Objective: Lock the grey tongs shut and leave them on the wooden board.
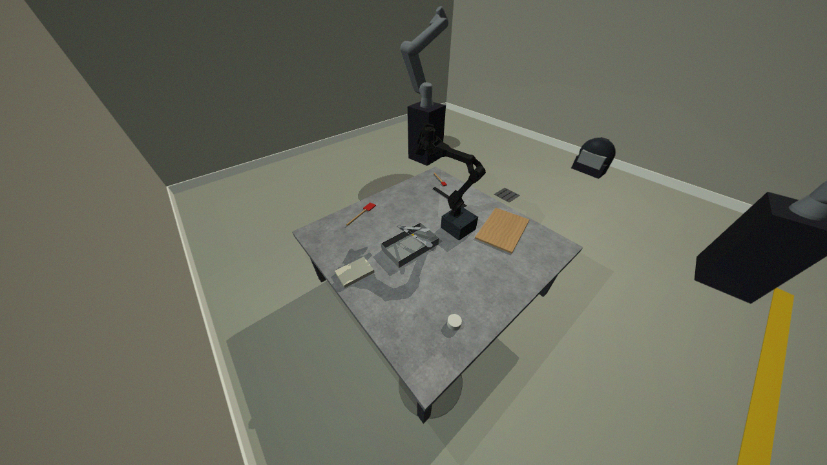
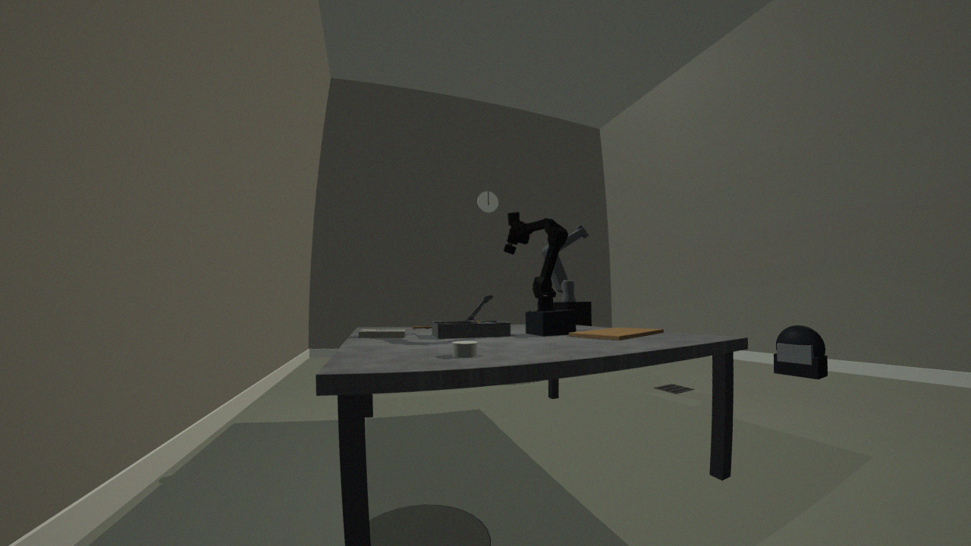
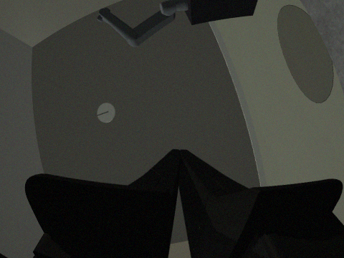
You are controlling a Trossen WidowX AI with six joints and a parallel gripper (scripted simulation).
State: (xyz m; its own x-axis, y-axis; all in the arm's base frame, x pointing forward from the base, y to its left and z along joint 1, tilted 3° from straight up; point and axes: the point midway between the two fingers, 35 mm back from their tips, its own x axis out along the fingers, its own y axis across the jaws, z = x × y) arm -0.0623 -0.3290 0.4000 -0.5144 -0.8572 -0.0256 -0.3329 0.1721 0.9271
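Now: the yellow piece 440 mm below my gripper tip, 360 mm ahead of it and 250 mm to the left of it. From my gripper tip the other things lie so: roasting tin 470 mm below, 400 mm ahead, 270 mm to the left; red spatula 500 mm below, 360 mm ahead, 210 mm to the right; dark bar 500 mm below, 170 mm to the left, 170 mm behind.
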